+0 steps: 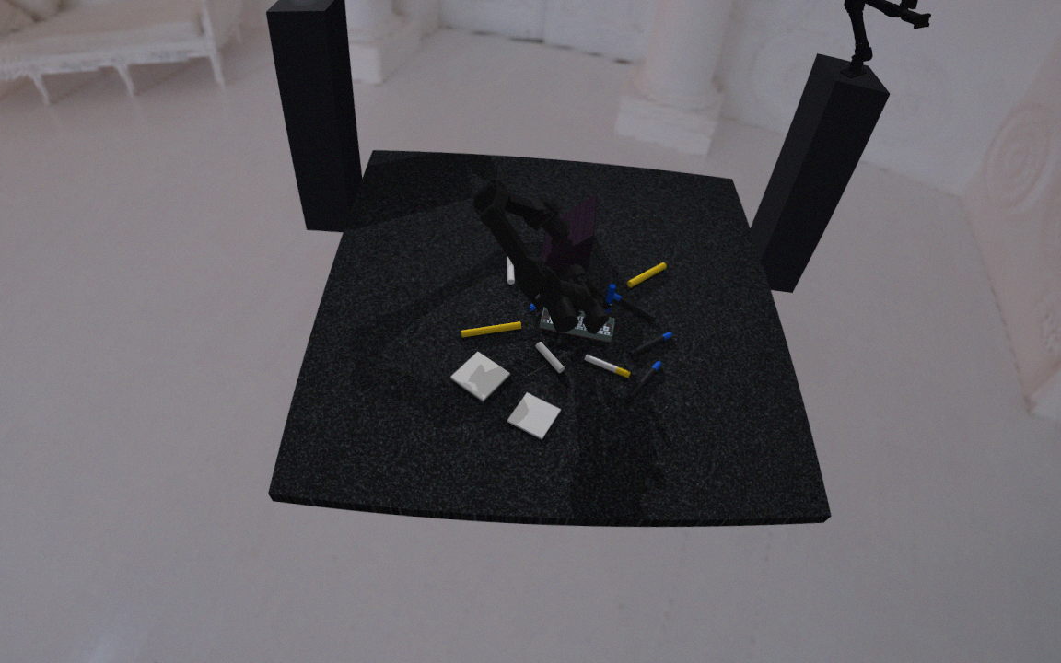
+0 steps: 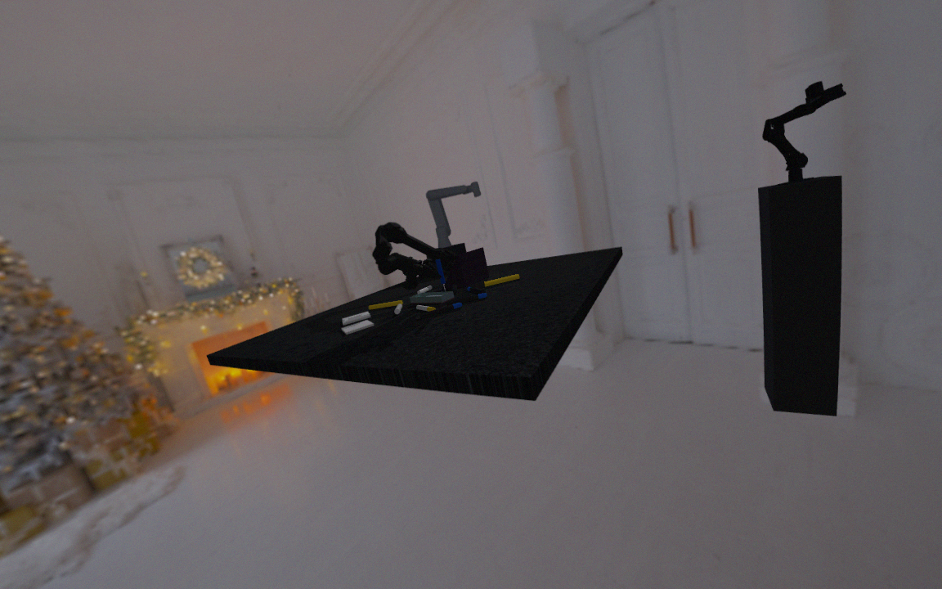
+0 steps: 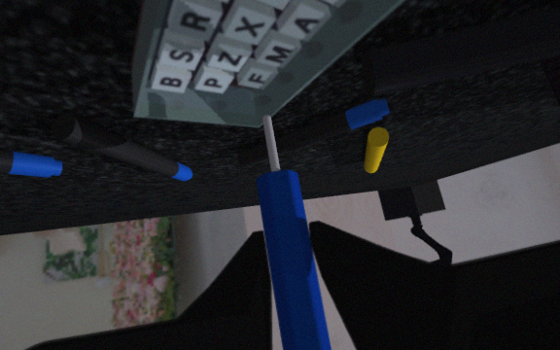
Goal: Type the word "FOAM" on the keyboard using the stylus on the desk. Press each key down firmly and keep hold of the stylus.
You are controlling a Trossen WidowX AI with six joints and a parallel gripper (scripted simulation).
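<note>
My gripper tip is now 1 cm above the stylus.
</note>
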